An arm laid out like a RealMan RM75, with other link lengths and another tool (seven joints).
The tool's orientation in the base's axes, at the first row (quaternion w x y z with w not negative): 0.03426, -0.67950, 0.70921, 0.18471
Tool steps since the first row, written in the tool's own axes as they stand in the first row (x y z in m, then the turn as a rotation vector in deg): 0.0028, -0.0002, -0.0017, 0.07, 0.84, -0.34; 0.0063, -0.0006, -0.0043, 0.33, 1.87, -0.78; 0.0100, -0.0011, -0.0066, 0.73, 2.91, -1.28; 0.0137, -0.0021, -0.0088, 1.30, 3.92, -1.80; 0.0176, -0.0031, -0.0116, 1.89, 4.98, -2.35; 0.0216, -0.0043, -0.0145, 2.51, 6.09, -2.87; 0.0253, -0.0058, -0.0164, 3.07, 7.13, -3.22; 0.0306, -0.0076, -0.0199, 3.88, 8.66, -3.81; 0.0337, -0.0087, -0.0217, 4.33, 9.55, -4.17; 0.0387, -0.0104, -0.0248, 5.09, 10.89, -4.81
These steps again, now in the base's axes. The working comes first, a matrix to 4 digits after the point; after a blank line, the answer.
The tool's axes in the first row as the columns of a matrix, in the base's axes (used below as rounded here):
-0.0742, -0.9765, -0.2024
-0.9512, 0.0083, 0.3086
-0.2996, 0.2154, -0.9294

0.0003, -0.0032, 0.0007, -0.76, -0.16, 0.48; 0.0010, -0.0073, 0.0020, -1.69, -0.54, 1.03; 0.0017, -0.0116, 0.0029, -2.64, -1.07, 1.60; 0.0028, -0.0158, 0.0036, -3.56, -1.76, 2.13; 0.0041, -0.0203, 0.0048, -4.53, -2.48, 2.69; 0.0055, -0.0251, 0.0061, -5.55, -3.22, 3.23; 0.0071, -0.0292, 0.0064, -6.54, -3.85, 3.61; 0.0092, -0.0353, 0.0077, -7.97, -4.79, 4.24; 0.0104, -0.0388, 0.0082, -8.80, -5.33, 4.64; 0.0123, -0.0446, 0.0092, -10.04, -6.24, 5.29
